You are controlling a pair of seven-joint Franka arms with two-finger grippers.
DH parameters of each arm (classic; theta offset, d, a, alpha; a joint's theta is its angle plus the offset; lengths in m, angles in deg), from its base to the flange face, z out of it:
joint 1: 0 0.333 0 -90
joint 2: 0 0 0 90
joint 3: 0 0.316 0.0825 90
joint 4: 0 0 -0.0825 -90
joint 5: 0 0.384 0 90
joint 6: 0 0 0.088 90
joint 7: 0 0.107 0 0
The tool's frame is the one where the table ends.
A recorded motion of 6 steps. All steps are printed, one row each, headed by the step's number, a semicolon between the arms.
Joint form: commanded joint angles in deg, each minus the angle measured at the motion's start. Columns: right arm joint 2, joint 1, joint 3, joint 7, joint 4, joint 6, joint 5; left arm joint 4, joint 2, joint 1, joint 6, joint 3, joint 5, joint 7.
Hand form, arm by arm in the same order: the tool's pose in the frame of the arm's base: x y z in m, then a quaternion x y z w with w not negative. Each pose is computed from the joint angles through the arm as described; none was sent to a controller.
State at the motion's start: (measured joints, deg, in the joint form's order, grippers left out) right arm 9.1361 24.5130 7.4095 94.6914 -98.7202 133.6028 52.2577; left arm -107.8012 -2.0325 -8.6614 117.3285 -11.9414 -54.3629 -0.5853
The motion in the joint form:
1: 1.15 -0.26 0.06 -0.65 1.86 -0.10 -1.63; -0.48 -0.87 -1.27 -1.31 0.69 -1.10 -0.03
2: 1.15 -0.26 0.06 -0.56 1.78 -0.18 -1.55; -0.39 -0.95 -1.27 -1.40 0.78 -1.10 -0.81
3: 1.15 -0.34 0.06 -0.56 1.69 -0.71 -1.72; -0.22 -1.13 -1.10 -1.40 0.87 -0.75 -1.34
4: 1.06 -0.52 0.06 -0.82 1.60 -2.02 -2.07; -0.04 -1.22 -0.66 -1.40 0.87 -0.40 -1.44
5: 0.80 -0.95 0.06 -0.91 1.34 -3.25 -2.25; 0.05 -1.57 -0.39 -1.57 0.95 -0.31 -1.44
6: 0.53 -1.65 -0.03 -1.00 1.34 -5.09 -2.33; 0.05 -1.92 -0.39 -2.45 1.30 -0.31 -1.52
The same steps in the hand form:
1: 0.5550 0.3512 0.5452 -0.63588 0.64029 0.24425 0.35498; 0.5151 -0.2528 0.5646 0.89864 0.00402 -0.00045 0.43867
2: 0.5548 0.3512 0.5444 -0.63522 0.64105 0.24561 0.35388; 0.5151 -0.2520 0.5661 0.89840 0.00987 -0.00253 0.43906
3: 0.5543 0.3510 0.5428 -0.63735 0.64055 0.24718 0.34982; 0.5158 -0.2494 0.5690 0.89917 0.01360 -0.00033 0.43738
4: 0.5528 0.3506 0.5412 -0.64382 0.63704 0.25029 0.34210; 0.5175 -0.2453 0.5712 0.90002 0.01569 0.00360 0.43555
5: 0.5521 0.3473 0.5401 -0.64682 0.63624 0.25372 0.33534; 0.5174 -0.2421 0.5751 0.89995 0.01586 0.00711 0.43565
6: 0.5528 0.3414 0.5408 -0.64923 0.63539 0.25924 0.32798; 0.5158 -0.2397 0.5777 0.89974 0.01459 0.00390 0.43616

